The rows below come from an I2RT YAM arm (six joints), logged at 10 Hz.
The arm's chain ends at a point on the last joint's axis. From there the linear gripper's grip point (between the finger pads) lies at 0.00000 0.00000 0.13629 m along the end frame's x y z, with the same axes.
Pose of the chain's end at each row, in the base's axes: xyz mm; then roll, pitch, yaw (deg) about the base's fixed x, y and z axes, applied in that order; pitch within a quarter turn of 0, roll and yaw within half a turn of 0:
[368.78 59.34 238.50 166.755 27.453 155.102]
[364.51 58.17 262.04 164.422 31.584 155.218]
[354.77 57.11 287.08 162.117 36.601 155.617]
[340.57 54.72 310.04 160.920 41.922 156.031]
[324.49 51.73 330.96 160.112 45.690 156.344]
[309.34 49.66 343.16 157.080 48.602 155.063]
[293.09 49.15 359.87 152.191 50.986 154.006]
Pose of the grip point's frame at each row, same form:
[437.40 61.91 120.77 166.755 27.453 155.102]
[442.28 62.58 150.20 164.422 31.584 155.218]
[442.49 63.30 182.95 162.117 36.601 155.617]
[437.30 60.47 214.20 160.920 41.922 156.031]
[427.10 57.40 241.43 160.112 45.690 156.344]
[417.10 58.09 260.15 157.080 48.602 155.063]
[405.15 65.25 283.98 152.191 50.986 154.006]

